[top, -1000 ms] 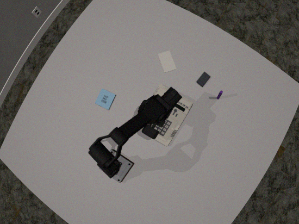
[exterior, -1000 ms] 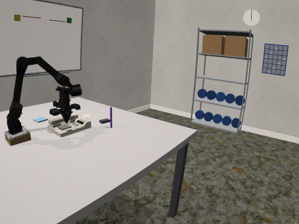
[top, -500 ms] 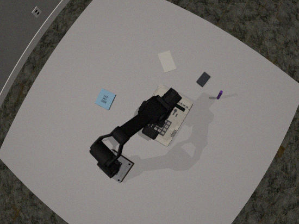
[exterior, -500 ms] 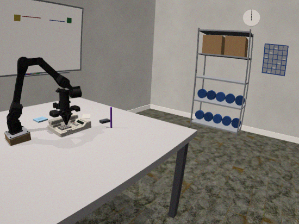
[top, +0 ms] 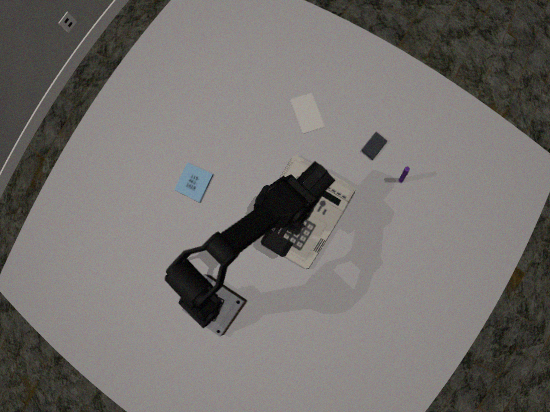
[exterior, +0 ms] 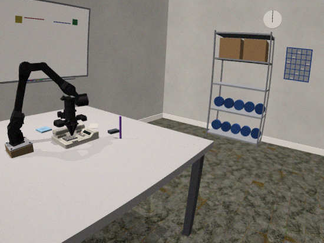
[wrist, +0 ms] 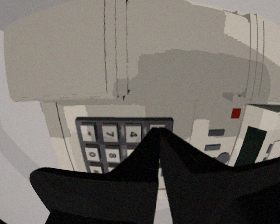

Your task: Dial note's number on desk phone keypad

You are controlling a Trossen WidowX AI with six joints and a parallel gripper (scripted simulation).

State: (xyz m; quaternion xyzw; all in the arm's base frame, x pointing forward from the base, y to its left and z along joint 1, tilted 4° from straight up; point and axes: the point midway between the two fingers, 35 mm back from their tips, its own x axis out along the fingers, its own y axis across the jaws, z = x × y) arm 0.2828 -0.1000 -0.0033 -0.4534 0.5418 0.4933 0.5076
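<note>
My hand is 4 cm above the beige desk phone and 2 cm short of it. The rest, counted from my hand: purple stick (20 cm ahead, 19 cm to the right); handset (5 cm to the left, 2 cm below, 2 cm ahead); white card (26 cm ahead, 9 cm to the left, 6 cm below).
</note>
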